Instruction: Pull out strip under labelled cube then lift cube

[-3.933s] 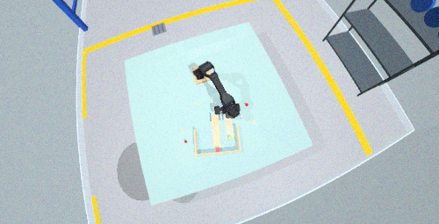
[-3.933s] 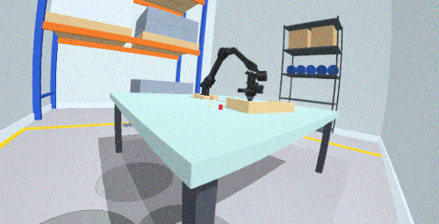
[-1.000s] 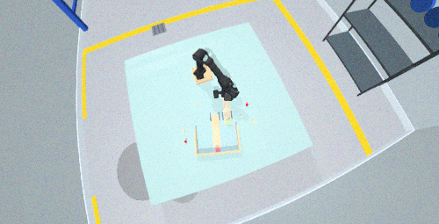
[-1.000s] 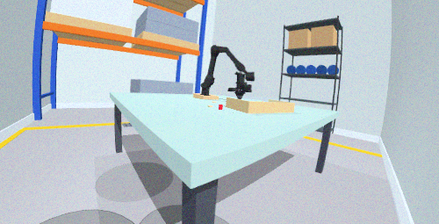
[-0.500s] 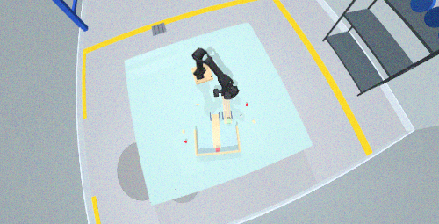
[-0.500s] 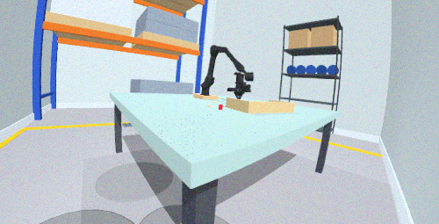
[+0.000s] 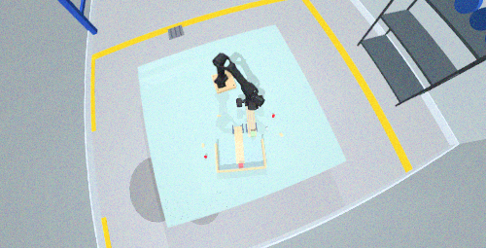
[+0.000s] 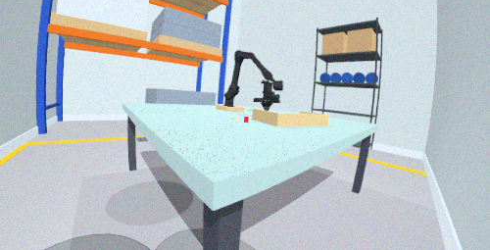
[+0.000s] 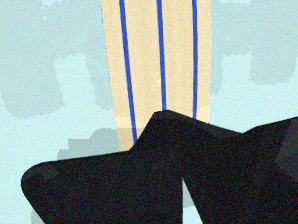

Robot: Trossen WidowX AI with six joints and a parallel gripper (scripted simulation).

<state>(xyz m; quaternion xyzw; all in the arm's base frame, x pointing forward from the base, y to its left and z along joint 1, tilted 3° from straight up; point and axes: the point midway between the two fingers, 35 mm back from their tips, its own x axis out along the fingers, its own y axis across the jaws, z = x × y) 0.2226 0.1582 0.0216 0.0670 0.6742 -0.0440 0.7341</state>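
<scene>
My gripper tip is now 21 cm short of the labelled cube, 4 cm to the left of it and 2 cm below it. Also, from my gripper tip: grey block 20 cm ahead, 6 cm to the left.
</scene>
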